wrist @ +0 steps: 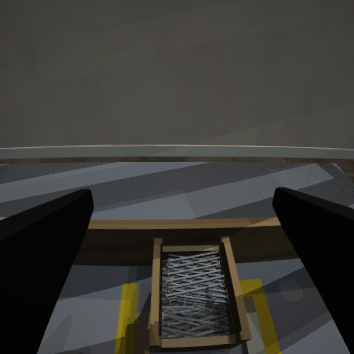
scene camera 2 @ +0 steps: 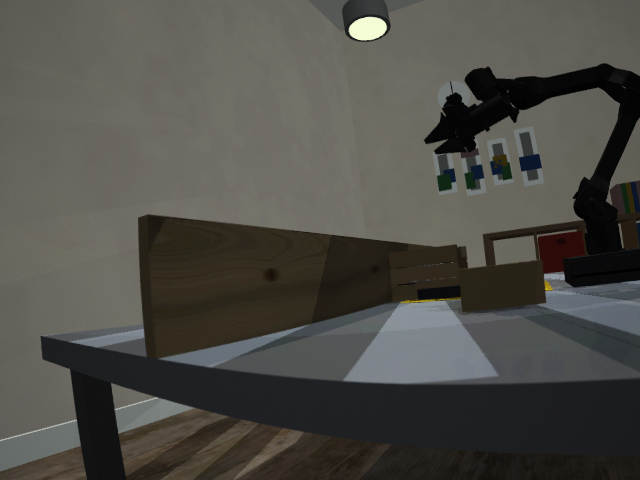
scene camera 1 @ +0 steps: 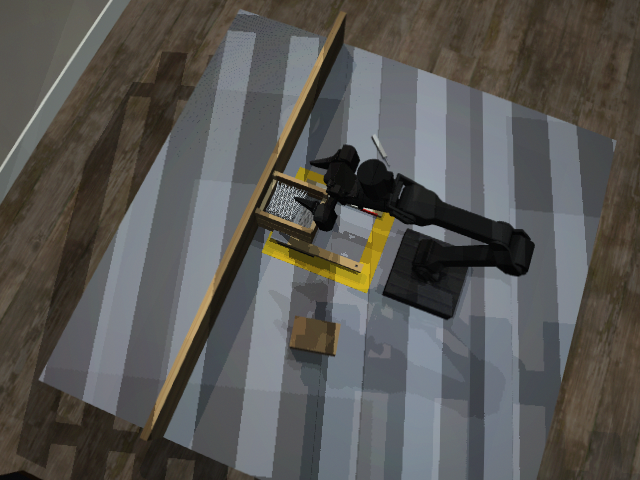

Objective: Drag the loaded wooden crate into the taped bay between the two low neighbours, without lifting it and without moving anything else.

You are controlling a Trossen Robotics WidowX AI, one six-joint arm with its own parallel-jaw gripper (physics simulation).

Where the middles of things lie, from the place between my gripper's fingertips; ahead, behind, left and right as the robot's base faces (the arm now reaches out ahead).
Now: hand 33 cm above the low wooden strip (scene camera 1: 283,239), 6 cm past it and 5 cm to the right of it. Round my hand: wooden block (scene camera 2: 514,284): 32 cm below, 27 cm to the left, 14 cm behind.
